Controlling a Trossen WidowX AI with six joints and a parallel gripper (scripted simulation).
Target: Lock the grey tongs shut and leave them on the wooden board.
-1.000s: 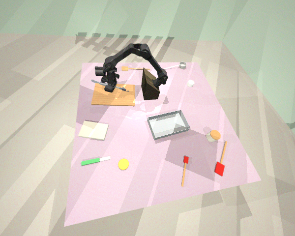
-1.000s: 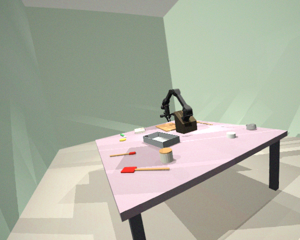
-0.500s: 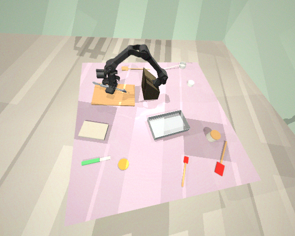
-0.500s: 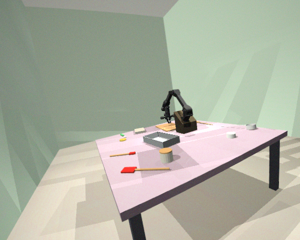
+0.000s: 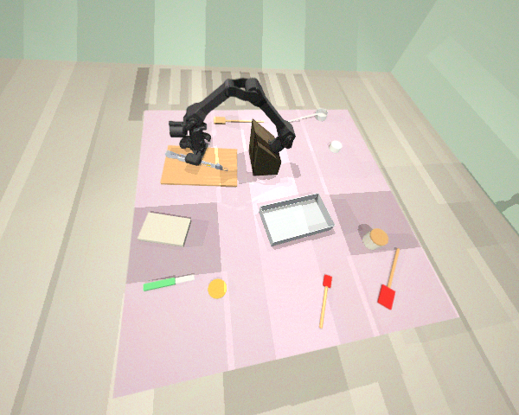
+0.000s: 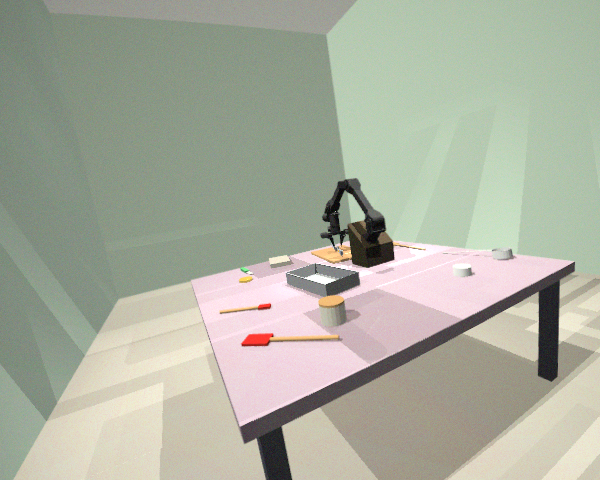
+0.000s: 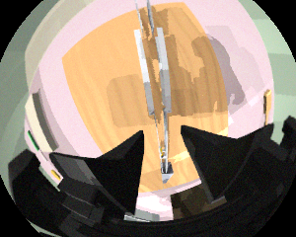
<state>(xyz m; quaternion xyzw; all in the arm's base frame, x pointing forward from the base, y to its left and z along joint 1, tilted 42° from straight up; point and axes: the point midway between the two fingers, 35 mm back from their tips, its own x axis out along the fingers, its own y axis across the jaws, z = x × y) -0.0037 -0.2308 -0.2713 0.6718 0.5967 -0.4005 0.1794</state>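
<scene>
Right now the wooden board is 40 mm below my gripper tip. Also, from my gripper tip: roasting tin (340 mm ahead, 430 mm to the left, 20 mm below); then beige block (350 mm ahead, 150 mm to the right, 40 mm below); then yellow disc (600 mm ahead, 60 mm to the left, 40 mm below).
</scene>
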